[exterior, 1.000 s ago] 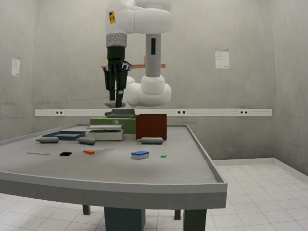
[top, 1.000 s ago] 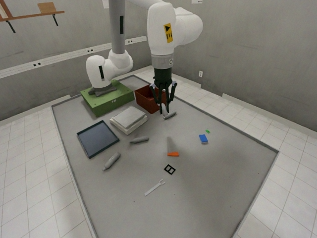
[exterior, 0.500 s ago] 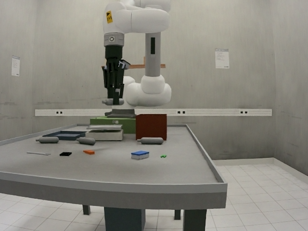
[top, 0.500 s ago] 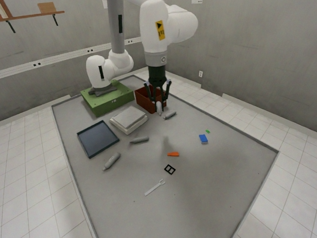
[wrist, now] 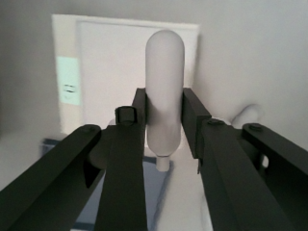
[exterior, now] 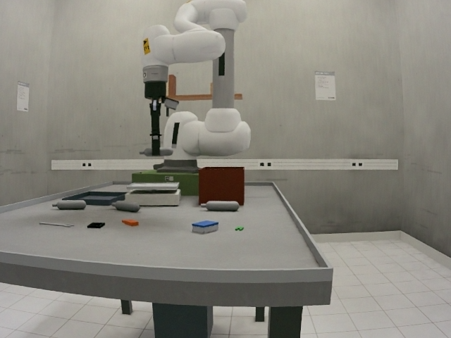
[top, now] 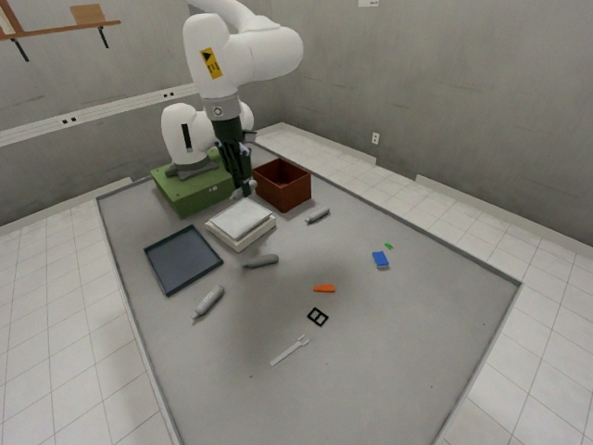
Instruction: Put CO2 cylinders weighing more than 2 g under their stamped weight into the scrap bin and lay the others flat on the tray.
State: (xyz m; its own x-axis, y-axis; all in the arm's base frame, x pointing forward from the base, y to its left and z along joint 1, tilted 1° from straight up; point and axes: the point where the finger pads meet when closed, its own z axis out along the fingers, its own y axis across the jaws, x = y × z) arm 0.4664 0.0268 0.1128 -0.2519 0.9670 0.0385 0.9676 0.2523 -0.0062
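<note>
Now: the scale plate 150 mm below my hand, 30 mm behind it and 20 mm to the right of it. Round my hand: grey CO2 cylinder 190 mm below, 140 mm ahead, 70 mm to the right; then white scale 160 mm below, 40 mm behind, 20 mm to the right; then red-brown scrap bin 220 mm to the left, 170 mm below, 110 mm behind.
</note>
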